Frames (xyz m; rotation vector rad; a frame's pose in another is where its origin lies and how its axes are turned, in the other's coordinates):
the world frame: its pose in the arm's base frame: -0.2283 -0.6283 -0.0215 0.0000 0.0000 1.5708
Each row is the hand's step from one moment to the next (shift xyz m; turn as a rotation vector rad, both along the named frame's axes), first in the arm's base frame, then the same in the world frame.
Working: the arm's base frame: its pose in the world frame: 0.6283 -0.2283 0.0215 0.0000 0.0000 -1.5708

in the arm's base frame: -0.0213 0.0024 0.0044 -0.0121 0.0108 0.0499
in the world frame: 0.0024 0.0213 0.0044 0.0108 0.0121 0.0499
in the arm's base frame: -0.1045 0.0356 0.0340 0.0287 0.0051 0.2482
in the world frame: 0.0356 0.1045 0.0340 0.0051 -0.0287 0.2482
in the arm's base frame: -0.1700 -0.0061 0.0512 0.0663 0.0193 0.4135
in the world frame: -0.0061 0.1700 0.0512 0.0193 -0.0663 0.4135
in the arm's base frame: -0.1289 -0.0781 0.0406 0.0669 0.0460 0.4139
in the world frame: -0.0781 0.1289 0.0406 0.0460 -0.0669 0.4139
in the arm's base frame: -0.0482 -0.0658 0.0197 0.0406 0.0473 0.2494
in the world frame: -0.0658 0.0482 0.0197 0.0473 -0.0406 0.2494
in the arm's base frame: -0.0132 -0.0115 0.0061 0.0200 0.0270 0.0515
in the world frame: -0.0115 0.0132 0.0061 0.0270 -0.0200 0.0515
